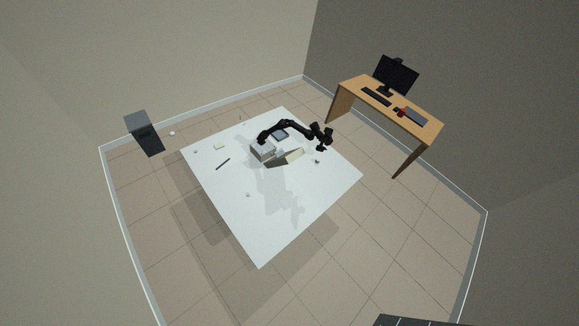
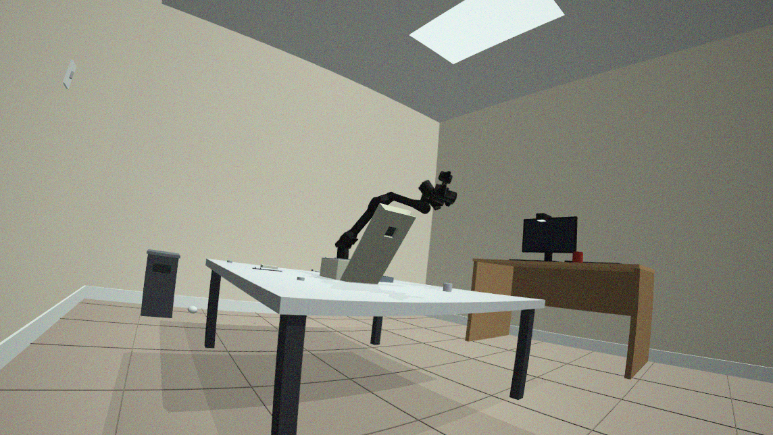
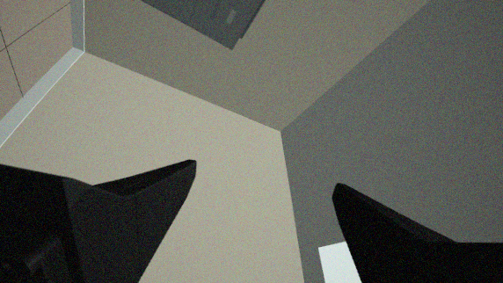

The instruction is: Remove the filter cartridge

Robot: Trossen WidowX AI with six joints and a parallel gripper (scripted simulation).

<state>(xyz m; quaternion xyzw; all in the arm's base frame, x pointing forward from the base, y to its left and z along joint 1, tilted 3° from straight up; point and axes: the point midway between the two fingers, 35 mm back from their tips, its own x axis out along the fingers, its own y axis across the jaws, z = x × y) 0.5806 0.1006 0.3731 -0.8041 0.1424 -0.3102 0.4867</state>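
Now: gripper tip 24 cm past the grey round filter cartridge, 24 cm above it and 12 cm to the left of it. Also, from my gripper tip: small beige block: 90 cm behind, 51 cm below, 35 cm to the right; then grey square tray: 61 cm behind, 50 cm below, 22 cm to the left.
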